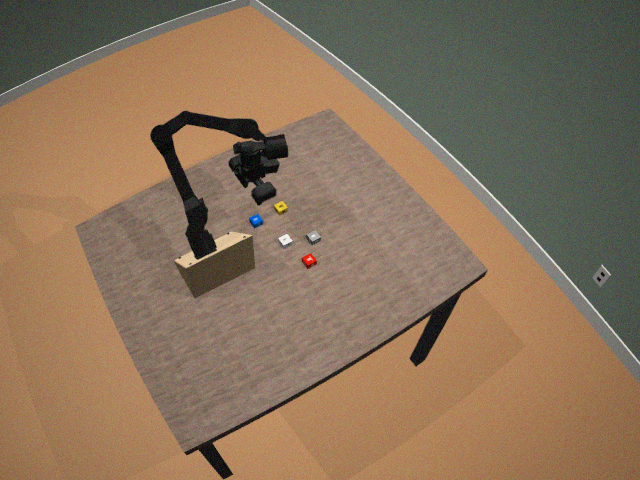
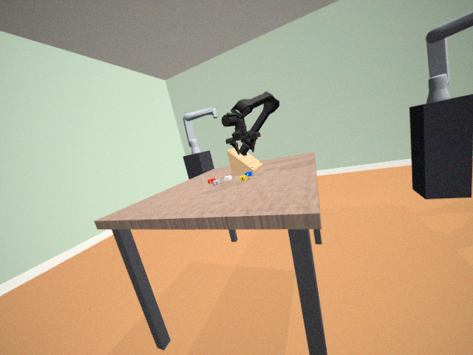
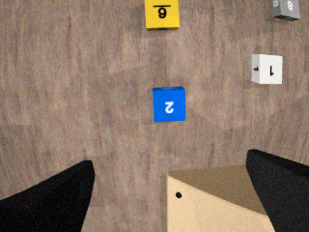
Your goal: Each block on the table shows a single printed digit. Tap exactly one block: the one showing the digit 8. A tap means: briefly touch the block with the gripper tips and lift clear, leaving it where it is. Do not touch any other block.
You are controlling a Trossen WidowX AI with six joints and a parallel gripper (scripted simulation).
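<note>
Right now my gripper tip is 130 mm short of the grey block, 150 mm to the left of it and 120 mm above it. Also, from my gripper tip: blue block: 10 mm to the right, 120 mm below; white block: 50 mm ahead, 120 mm to the right, 120 mm below; yellow block: 100 mm ahead, 120 mm below.
</note>
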